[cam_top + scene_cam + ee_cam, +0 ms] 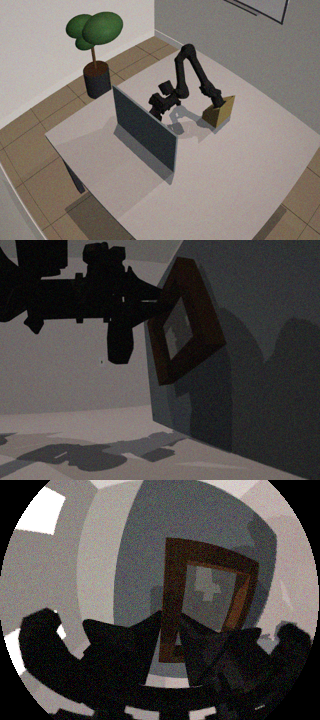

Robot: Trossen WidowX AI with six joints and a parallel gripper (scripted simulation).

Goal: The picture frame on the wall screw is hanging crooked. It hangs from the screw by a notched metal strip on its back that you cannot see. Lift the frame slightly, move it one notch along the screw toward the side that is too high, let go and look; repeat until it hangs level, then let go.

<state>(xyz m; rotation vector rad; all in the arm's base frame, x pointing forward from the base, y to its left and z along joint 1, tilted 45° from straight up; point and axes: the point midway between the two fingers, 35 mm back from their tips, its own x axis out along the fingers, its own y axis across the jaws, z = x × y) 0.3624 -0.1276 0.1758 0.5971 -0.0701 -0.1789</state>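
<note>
The brown wooden picture frame lies 50 mm below my gripper tip and 10 mm to the right of it. From my gripper tip the other things lie so: dark grey wall panel: 60 mm below, 10 mm ahead.
</note>
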